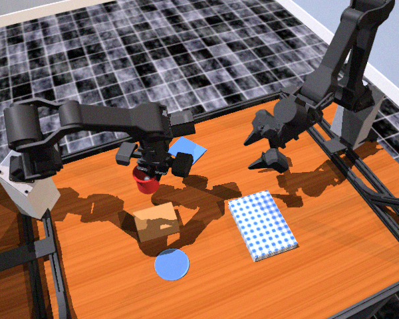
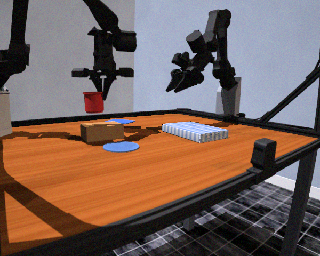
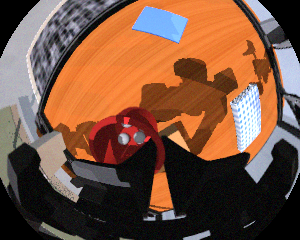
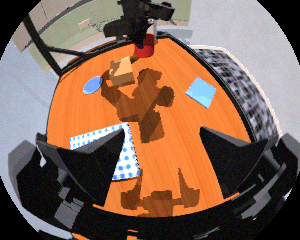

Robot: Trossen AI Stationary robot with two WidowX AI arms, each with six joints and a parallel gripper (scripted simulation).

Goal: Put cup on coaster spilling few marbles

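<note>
Right now my left hand is 1 cm short of the cup, 3 cm to the right of it and 4 cm above it. The rest, counted from my left hand: tan block (8 cm behind, 3 cm to the left, 12 cm below); then flat blue square (17 cm ahead, 12 cm to the right, 13 cm below).
</note>
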